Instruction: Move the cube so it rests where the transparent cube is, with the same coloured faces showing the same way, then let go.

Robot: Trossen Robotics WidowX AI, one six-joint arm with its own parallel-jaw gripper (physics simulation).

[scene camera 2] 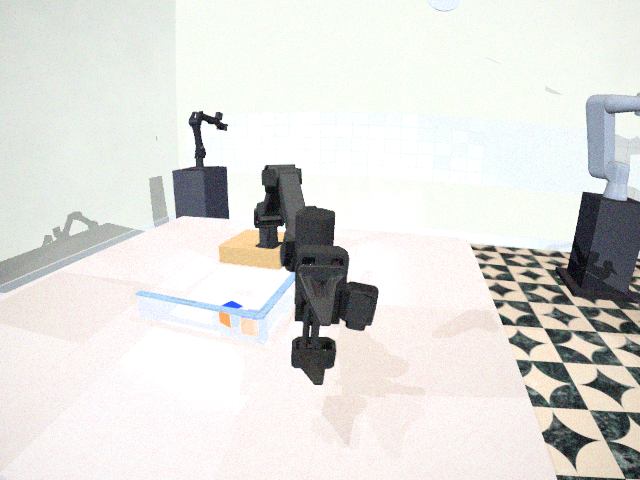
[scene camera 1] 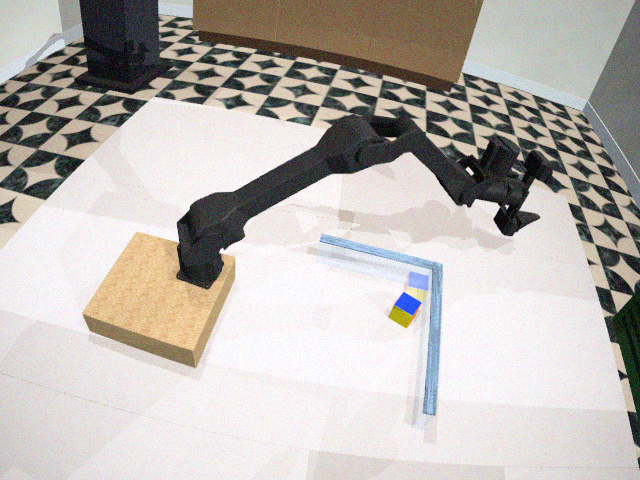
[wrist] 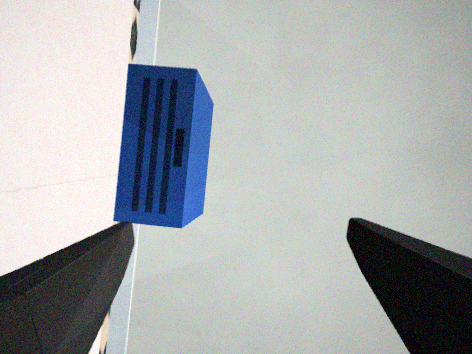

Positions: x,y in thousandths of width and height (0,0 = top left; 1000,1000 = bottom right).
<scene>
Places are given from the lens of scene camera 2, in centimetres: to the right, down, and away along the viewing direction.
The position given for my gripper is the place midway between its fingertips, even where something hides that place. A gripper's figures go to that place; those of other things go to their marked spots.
my gripper (scene camera 2: 502,743): 0, 13, 39
pale blue L-shaped rail (scene camera 2: 402,682): -12, 17, 68
</scene>
